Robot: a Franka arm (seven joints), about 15 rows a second.
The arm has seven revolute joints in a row. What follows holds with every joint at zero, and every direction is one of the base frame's.
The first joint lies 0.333 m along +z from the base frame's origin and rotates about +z.
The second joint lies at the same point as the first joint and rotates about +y.
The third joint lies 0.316 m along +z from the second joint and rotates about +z.
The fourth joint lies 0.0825 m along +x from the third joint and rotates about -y.
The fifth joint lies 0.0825 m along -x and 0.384 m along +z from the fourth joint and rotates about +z.
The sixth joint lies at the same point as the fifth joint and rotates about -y.
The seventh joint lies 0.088 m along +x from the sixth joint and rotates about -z.
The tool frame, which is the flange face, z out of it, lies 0.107 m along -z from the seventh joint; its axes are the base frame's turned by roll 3.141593, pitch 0 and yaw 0 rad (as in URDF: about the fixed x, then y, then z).
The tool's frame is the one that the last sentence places.
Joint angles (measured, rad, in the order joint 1, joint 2, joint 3, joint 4, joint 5, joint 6, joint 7), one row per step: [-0.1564 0.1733 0.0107 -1.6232 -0.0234 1.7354 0.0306]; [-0.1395 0.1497 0.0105 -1.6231 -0.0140 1.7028 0.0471]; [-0.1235 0.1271 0.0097 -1.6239 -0.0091 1.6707 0.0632]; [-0.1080 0.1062 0.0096 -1.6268 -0.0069 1.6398 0.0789]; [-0.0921 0.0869 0.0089 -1.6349 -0.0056 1.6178 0.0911]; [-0.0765 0.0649 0.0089 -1.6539 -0.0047 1.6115 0.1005]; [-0.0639 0.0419 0.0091 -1.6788 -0.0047 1.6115 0.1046]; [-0.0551 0.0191 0.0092 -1.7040 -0.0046 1.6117 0.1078]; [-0.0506 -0.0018 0.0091 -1.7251 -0.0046 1.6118 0.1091]
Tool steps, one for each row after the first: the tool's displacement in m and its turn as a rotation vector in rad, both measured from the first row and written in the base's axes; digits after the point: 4 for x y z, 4 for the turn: [-0.0064 0.0120 0.0117 0.0088 0.0075 -0.0023]; [-0.0133 0.0225 0.0223 0.0132 0.0172 -0.0044]; [-0.0204 0.0326 0.0308 0.0151 0.0298 -0.0053]; [-0.0269 0.0423 0.0365 0.0158 0.0406 -0.0026]; [-0.0335 0.0519 0.0398 0.0156 0.0439 0.0035]; [-0.0403 0.0596 0.0412 0.0149 0.0459 0.0122]; [-0.0474 0.0650 0.0422 0.0145 0.0481 0.0178]; [-0.0539 0.0678 0.0439 0.0140 0.0482 0.0209]
